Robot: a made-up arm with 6 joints. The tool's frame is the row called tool. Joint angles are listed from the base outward.
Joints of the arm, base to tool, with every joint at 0 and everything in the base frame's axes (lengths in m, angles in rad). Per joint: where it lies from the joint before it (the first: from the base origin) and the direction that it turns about. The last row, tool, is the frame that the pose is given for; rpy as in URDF.
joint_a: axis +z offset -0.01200 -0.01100 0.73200
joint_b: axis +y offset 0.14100 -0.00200 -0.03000
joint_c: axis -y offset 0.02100 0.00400 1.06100
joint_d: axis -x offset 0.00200 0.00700 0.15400
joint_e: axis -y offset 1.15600 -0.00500 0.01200
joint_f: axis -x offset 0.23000 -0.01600 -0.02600
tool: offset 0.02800 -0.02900 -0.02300 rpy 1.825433 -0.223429 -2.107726
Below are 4 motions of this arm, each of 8 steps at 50 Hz.
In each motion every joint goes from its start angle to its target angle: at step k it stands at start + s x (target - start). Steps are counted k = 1, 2, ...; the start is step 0. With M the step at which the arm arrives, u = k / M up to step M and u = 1 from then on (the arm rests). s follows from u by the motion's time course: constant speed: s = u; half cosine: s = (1 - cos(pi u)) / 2; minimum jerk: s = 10 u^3 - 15 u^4 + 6 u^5.
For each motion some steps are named. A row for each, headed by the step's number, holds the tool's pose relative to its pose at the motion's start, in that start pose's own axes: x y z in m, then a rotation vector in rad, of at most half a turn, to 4 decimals.
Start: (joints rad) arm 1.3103 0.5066 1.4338 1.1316 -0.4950 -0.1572
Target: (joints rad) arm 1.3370 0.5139 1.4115 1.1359 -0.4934 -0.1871
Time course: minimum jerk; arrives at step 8
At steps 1, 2, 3, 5, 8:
1: -0.0008 0.0004 0.0004 -0.0001 0.0005 -0.0005
2: -0.0055 0.0024 0.0028 -0.0008 0.0034 -0.0034
3: -0.0145 0.0065 0.0075 -0.0022 0.0092 -0.0091
5: -0.0380 0.0173 0.0201 -0.0059 0.0242 -0.0238
8: -0.0522 0.0241 0.0281 -0.0082 0.0334 -0.0328

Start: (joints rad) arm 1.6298 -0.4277 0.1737 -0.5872 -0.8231 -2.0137
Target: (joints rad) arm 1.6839 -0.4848 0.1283 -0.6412 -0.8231 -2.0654
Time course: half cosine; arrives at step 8
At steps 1, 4, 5, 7, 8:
1: 0.0027 -0.0020 0.0007 -0.0043 -0.0013 -0.0007
4: 0.0358 -0.0260 0.0100 -0.0569 -0.0179 -0.0098
5: 0.0496 -0.0354 0.0142 -0.0786 -0.0252 -0.0137
7: 0.0692 -0.0482 0.0202 -0.1092 -0.0360 -0.0192
8: 0.0720 -0.0499 0.0211 -0.1135 -0.0375 -0.0200

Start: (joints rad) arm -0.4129 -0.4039 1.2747 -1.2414 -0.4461 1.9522
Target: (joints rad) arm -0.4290 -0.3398 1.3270 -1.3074 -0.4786 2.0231
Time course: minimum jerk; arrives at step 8
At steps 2, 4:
2: -0.0077 -0.0036 0.0009 0.0040 0.0024 -0.0001
4: -0.0369 -0.0172 0.0047 0.0195 0.0112 -0.0003

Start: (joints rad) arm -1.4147 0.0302 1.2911 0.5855 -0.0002 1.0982
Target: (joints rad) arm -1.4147 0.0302 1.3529 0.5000 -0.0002 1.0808
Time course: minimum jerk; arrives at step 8
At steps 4, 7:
4: 0.0362 -0.0181 -0.0114 -0.0347 -0.0337 -0.0355
7: 0.0716 -0.0352 -0.0213 -0.0671 -0.0669 -0.0705

